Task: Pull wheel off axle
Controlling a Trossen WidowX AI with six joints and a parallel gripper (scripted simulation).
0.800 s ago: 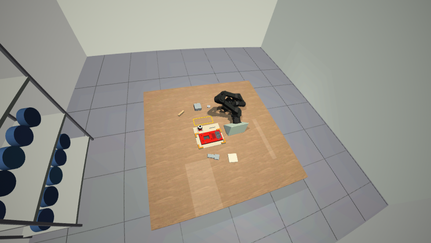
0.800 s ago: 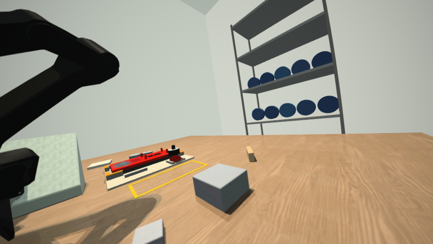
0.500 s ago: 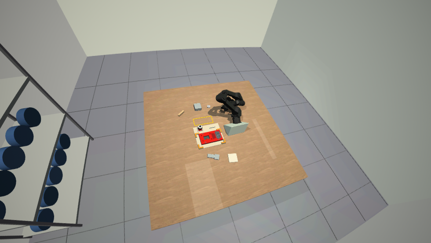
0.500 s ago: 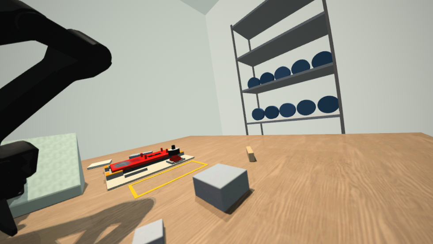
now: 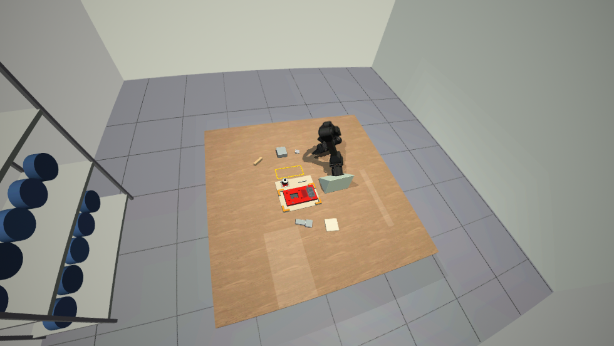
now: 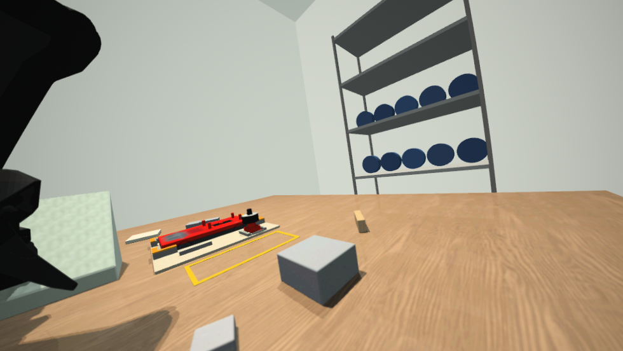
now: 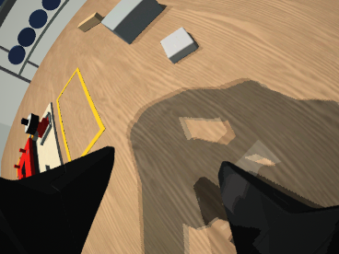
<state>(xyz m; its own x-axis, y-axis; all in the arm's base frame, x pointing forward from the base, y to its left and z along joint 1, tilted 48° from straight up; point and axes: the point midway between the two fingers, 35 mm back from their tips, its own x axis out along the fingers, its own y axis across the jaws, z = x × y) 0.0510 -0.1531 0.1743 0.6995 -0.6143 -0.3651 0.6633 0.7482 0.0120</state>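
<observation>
The wheel is 270 mm ahead of my gripper tip and 160 mm to the left of it. From my gripper tip the other things lie so: upright axle 270 mm ahead, 160 mm to the left, 10 mm below; small wooden block 390 mm ahead, 60 mm to the right, 30 mm below; grey block 210 mm ahead, 90 mm to the right, 20 mm below.
</observation>
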